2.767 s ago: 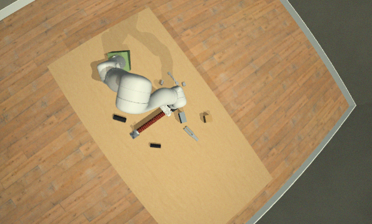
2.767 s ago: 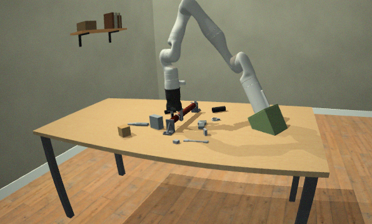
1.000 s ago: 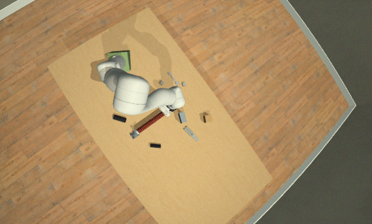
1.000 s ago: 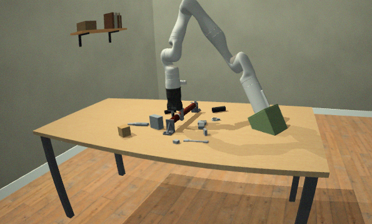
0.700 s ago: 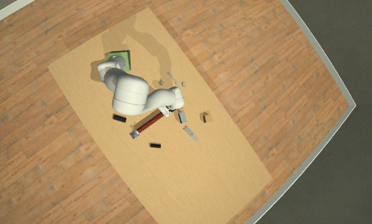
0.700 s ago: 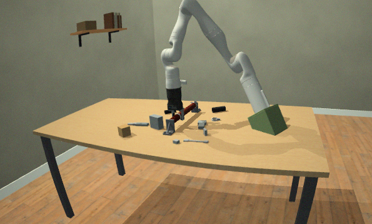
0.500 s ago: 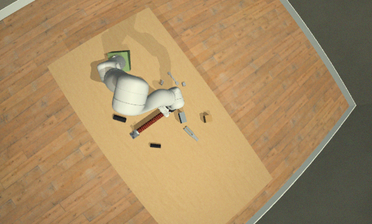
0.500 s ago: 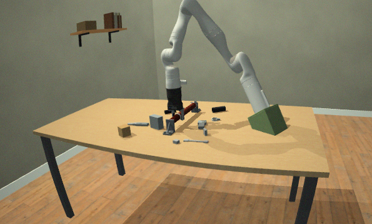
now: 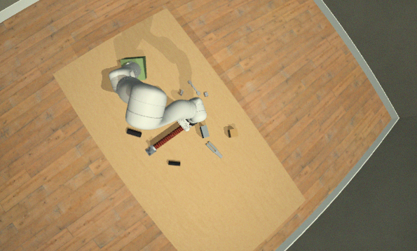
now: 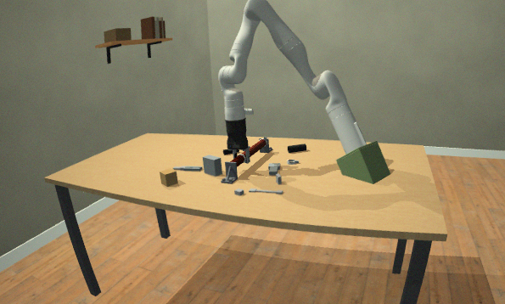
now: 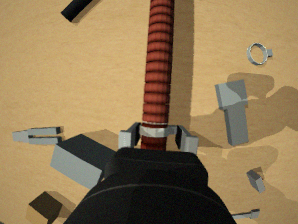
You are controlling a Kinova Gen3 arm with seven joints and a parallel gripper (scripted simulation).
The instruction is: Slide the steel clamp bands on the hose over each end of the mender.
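Now: hand 110 mm short of the grey block, 30 mm to the right of it and 20 mm above it. The rest, counted from my hand: wrench 130 mm behind, 200 mm to the left, 50 mm below; wooden cube 250 mm ahead, 160 mm to the left, 30 mm below.
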